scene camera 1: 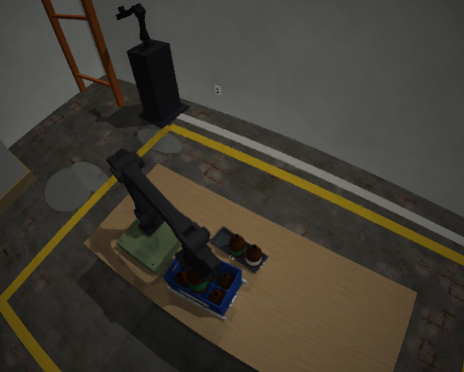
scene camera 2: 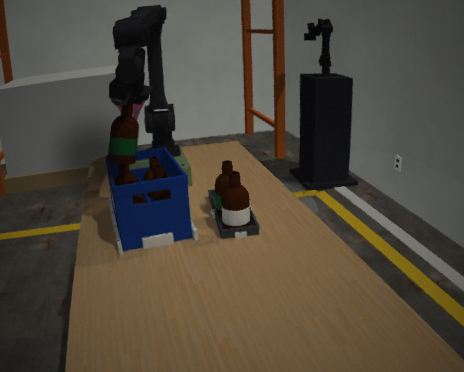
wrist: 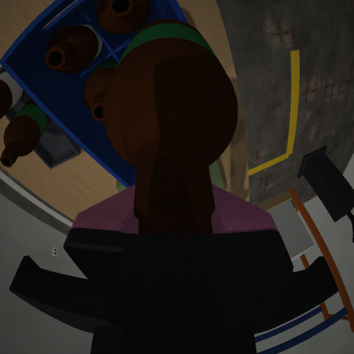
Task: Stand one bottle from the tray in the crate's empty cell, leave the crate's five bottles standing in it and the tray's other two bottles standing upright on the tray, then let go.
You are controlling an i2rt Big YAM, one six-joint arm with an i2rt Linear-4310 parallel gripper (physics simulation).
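Seen in the pictures: arm's base, origin of its link: (scene camera 1: 152,223).
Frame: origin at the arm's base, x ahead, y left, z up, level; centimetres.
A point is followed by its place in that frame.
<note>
My gripper (scene camera 2: 131,106) (wrist: 173,178) is shut on the neck of a brown bottle with a green band (scene camera 1: 197,283) {x 45.3, y -13.5, z 20.9 cm} (scene camera 2: 124,142) {x 46.6, y -11.2, z 18.3 cm} (wrist: 170,100). The bottle hangs about upright over the blue crate (scene camera 2: 155,215) {x 54.0, y -5.4, z 0.8 cm} (wrist: 62,95), its base near rim height in scene camera 2. Brown bottles stand in the crate, among them one (scene camera 1: 226,279) {x 49.5, y -2.8, z 7.2 cm} (wrist: 75,47) and another (scene camera 1: 216,296) {x 51.1, y -11.4, z 8.7 cm}; the held bottle and arm hide part of the cells. On the dark tray (scene camera 1: 221,237) {x 30.7, y 17.1, z -7.0 cm} (wrist: 57,147) stand upright a green-banded bottle (scene camera 1: 237,245) {x 43.2, y 13.8, z 4.3 cm} (wrist: 22,131) and a white-banded bottle (scene camera 1: 253,255) {x 51.9, y 13.7, z 4.5 cm} (scene camera 2: 235,200) {x 54.2, y 15.1, z 2.4 cm}.
The arm stands on a green base plate (scene camera 1: 148,250) {x 8.8, y -11.9, z -0.6 cm}, close beside the crate on the wooden table (scene camera 1: 320,300) {x 88.2, y 15.8, z -7.5 cm} (scene camera 2: 240,300) {x 81.9, y 9.6, z -7.5 cm}. The tray lies apart from the crate, across a narrow gap. A dark pedestal (scene camera 1: 156,82) (scene camera 2: 325,130) with a small arm stands off the table.
</note>
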